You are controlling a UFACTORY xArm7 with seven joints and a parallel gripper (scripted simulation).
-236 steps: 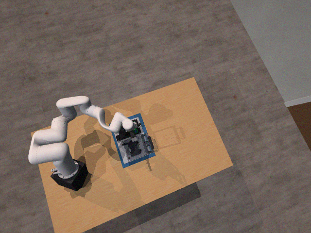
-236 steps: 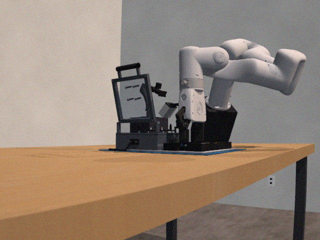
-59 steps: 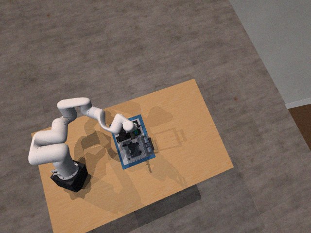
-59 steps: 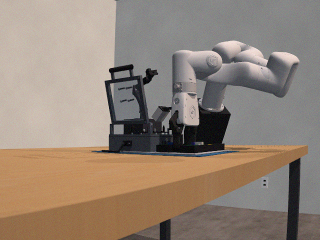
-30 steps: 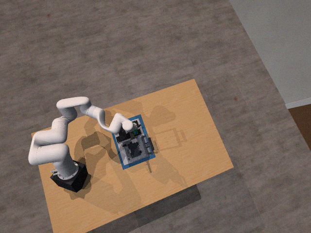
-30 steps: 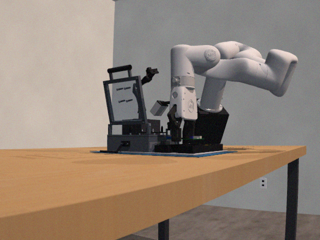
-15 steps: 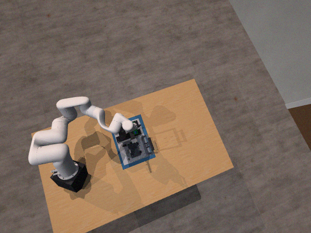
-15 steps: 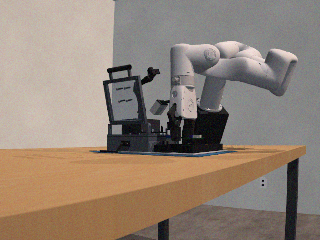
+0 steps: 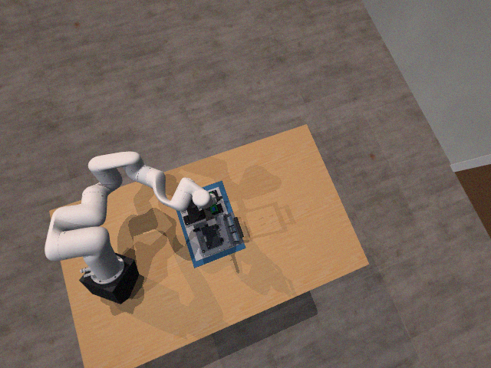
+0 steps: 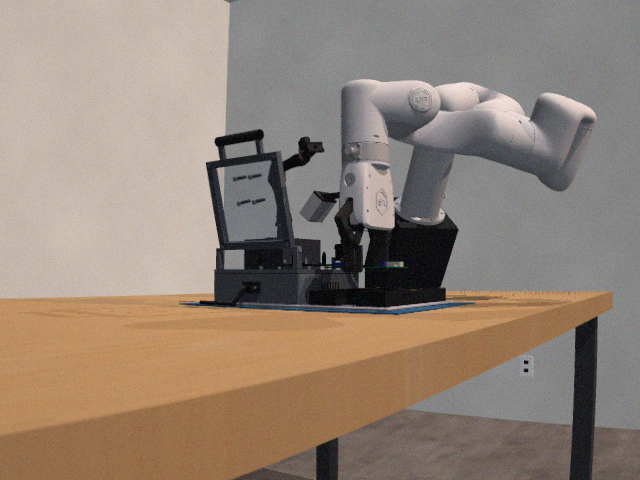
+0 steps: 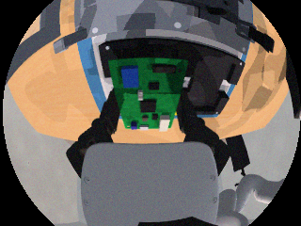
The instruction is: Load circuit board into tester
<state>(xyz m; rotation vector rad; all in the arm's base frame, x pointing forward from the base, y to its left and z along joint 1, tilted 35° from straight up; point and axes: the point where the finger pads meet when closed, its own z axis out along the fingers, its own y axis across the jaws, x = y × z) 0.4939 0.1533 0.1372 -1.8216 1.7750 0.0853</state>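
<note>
My gripper is now 13 cm to the left of the tester, 5 cm below it and 1 cm short of it. From my hand the other things lie so: green circuit board (right at my hand); then tester plate (17 cm to the right, 2 cm behind); then latch hook (12 cm to the right, 9 cm behind, 2 cm above).
</note>
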